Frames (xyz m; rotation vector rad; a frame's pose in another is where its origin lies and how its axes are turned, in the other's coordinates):
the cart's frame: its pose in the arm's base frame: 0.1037 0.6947 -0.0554 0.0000 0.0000 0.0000
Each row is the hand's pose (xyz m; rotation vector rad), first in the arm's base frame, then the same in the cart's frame.
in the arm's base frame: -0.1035 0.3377 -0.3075 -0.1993 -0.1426 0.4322
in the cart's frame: -0.2072 -0.3570 -0.2521 -0.1993 -0.1426 0.4322
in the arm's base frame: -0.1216 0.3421 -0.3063 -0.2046 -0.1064 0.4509
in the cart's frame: -0.2253 -0.3526 -0.2509 -0.2046 -0.1064 0.4509
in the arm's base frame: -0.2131 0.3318 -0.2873 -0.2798 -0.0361 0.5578
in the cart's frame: -0.3168 -0.3629 -0.2319 -0.2798 -0.0361 0.5578
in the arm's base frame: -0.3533 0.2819 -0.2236 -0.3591 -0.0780 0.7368
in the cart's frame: -0.4570 -0.4128 -0.1682 -0.3591 -0.0780 0.7368
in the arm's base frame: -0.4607 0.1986 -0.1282 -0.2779 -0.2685 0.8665
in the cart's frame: -0.5644 -0.4961 -0.0728 -0.2779 -0.2685 0.8665
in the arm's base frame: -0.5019 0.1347 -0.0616 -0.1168 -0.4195 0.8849
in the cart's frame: -0.6056 -0.5600 -0.0062 -0.1168 -0.4195 0.8849
